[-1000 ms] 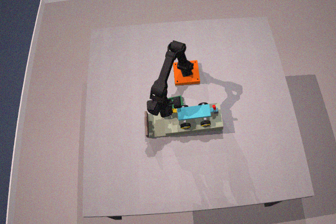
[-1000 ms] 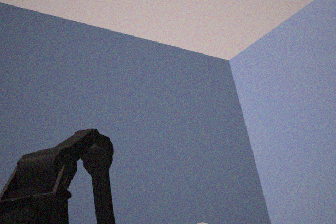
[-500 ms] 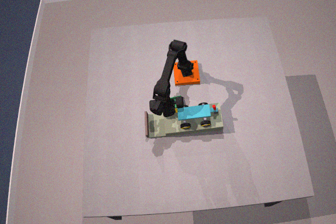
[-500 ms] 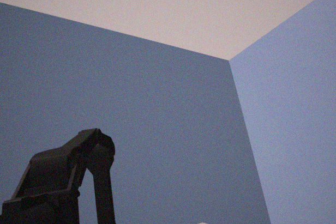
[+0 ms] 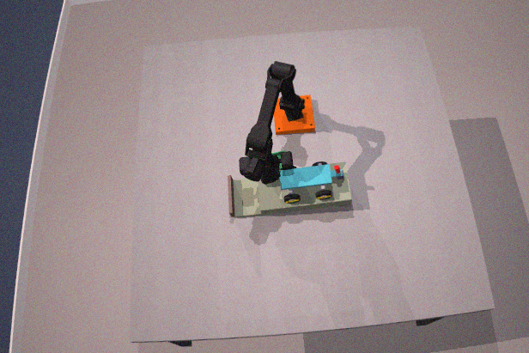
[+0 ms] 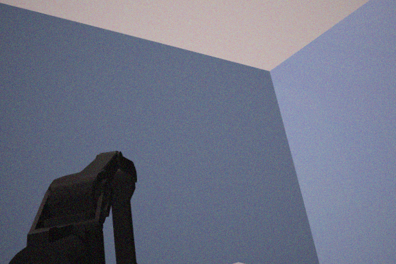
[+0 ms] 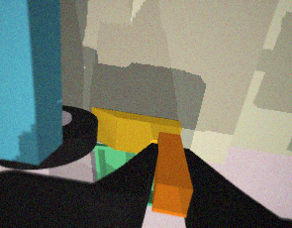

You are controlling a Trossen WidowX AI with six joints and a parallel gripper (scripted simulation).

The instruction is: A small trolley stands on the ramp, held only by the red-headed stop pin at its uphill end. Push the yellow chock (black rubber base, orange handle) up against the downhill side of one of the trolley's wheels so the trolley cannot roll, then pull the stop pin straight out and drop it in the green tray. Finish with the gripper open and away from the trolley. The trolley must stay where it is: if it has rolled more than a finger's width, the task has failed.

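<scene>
Now: gripper tip 230 mm to the right of the red-headed stop pin, 80 mm short of it and 40 mm below it. The rest, counted from my gripper tip: green tray: 100 mm below, 70 mm behind, 30 mm to the left; then blue trolley: 120 mm to the left, 80 mm ahead, 30 mm above; then yellow chock: 20 mm to the left, 10 mm below.
</scene>
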